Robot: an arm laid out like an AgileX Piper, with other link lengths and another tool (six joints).
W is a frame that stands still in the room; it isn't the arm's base.
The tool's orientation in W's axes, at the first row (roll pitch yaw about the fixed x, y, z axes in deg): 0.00, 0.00, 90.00
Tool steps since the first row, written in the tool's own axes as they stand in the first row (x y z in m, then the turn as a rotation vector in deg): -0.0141, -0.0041, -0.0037, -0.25, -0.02, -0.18; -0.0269, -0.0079, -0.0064, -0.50, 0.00, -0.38; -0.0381, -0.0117, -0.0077, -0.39, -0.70, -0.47; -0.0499, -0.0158, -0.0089, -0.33, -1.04, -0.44; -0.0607, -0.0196, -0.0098, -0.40, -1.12, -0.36; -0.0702, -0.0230, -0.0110, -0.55, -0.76, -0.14; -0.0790, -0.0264, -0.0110, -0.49, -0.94, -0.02; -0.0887, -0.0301, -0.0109, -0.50, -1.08, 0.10; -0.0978, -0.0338, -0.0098, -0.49, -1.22, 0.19
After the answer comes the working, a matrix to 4 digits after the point.
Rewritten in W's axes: 0.0041, -0.0141, -0.0037, 0.02, -0.25, -0.18; 0.0079, -0.0269, -0.0064, 0.00, -0.50, -0.38; 0.0117, -0.0381, -0.0077, 0.70, -0.39, -0.47; 0.0158, -0.0499, -0.0089, 1.04, -0.33, -0.44; 0.0196, -0.0607, -0.0098, 1.12, -0.40, -0.36; 0.0230, -0.0702, -0.0110, 0.76, -0.55, -0.14; 0.0264, -0.0790, -0.0110, 0.94, -0.49, -0.02; 0.0301, -0.0887, -0.0109, 1.08, -0.50, 0.10; 0.0338, -0.0978, -0.0098, 1.22, -0.49, 0.19
The tool's axes in the first row as the columns of a matrix, in W's axes (rounded; the answer above uses it unrounded):
0.0000, -1.0000, 0.0000
1.0000, 0.0000, 0.0000
0.0000, 0.0000, 1.0000

